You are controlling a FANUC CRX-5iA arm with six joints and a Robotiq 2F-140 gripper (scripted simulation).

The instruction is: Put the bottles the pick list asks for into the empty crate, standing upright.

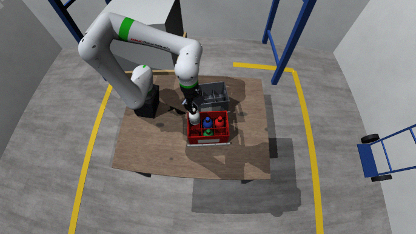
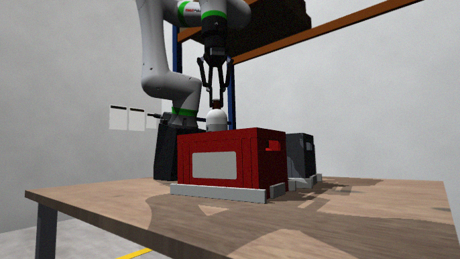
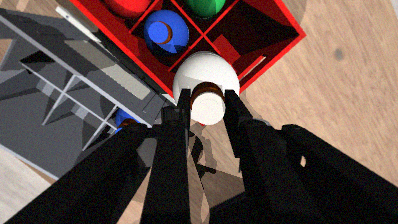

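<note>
Right now the white bottle is 8 cm below my hand. Also, from my hand: red crate (8 cm ahead, 5 cm to the right, 23 cm below); then green bottle (8 cm ahead, 10 cm to the right, 22 cm below); then blue bottle (4 cm ahead, 15 cm to the left, 22 cm below).
</note>
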